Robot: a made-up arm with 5 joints.
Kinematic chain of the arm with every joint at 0, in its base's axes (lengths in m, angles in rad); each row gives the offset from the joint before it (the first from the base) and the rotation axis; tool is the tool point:
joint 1: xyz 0 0 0.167 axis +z
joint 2: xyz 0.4 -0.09 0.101 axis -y
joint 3: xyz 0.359 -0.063 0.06 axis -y
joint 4: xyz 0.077 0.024 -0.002 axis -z
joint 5: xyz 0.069 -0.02 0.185 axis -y
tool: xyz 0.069 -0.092 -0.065
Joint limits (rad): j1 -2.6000..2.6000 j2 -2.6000..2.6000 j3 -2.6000..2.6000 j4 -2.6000..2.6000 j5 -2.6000..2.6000
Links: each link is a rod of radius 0.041 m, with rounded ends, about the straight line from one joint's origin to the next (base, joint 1, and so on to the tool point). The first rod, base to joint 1, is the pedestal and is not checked.
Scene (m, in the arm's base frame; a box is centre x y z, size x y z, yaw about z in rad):
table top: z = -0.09
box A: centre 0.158 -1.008 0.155 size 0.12 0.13 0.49 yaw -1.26
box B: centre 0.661 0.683 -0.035 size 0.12 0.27 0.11 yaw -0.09
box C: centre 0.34 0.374 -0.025 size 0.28 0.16 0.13 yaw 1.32
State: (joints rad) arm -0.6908 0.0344 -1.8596 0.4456 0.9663
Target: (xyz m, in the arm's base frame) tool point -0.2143 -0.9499 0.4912
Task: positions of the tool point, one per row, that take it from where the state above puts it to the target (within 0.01 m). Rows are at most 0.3 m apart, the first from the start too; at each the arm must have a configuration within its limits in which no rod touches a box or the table.
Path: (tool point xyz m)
1: 0.4174 -0.9132 0.3204
2: 0.2577 -0.9320 0.5329
3: 0.0665 -0.8451 0.7170
4: -0.0634 -0.9242 0.6081
5: -0.2143 -0.9499 0.4912

